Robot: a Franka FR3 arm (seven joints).
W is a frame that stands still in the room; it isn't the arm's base.
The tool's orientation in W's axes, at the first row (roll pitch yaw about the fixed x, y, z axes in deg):
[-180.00, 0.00, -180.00]
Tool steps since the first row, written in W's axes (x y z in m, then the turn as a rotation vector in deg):
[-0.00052, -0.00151, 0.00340, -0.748, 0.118, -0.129]
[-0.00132, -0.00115, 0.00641, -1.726, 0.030, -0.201]
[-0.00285, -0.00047, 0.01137, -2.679, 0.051, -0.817]
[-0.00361, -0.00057, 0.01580, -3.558, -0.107, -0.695]
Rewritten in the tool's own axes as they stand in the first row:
[0.00052, -0.00151, -0.00340, 0.748, 0.118, 0.129]
[0.00132, -0.00115, -0.00641, 1.726, 0.030, 0.201]
[0.00285, -0.00047, -0.01137, 2.679, 0.051, 0.817]
[0.00361, -0.00057, -0.01580, 3.558, -0.107, 0.695]

